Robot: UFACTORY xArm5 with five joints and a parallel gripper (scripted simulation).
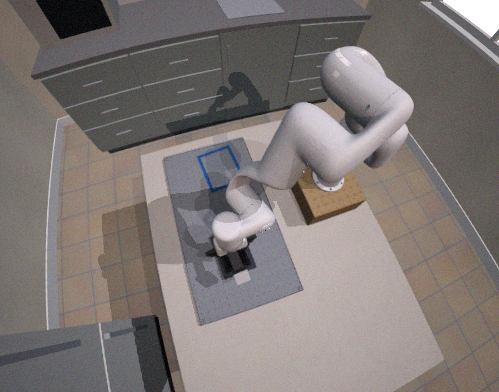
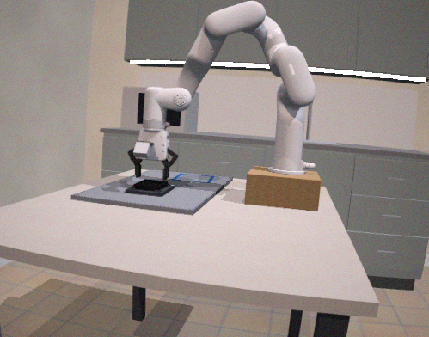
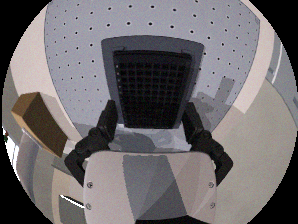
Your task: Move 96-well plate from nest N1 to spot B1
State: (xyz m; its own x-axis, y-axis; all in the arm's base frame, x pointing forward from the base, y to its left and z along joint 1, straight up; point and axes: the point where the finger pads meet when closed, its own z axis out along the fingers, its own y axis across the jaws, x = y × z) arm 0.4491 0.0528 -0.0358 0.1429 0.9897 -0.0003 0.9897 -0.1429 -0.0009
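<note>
The 96-well plate is 30 mm below my hand. Round my hand: plate nest N1: 40 mm below.
</note>
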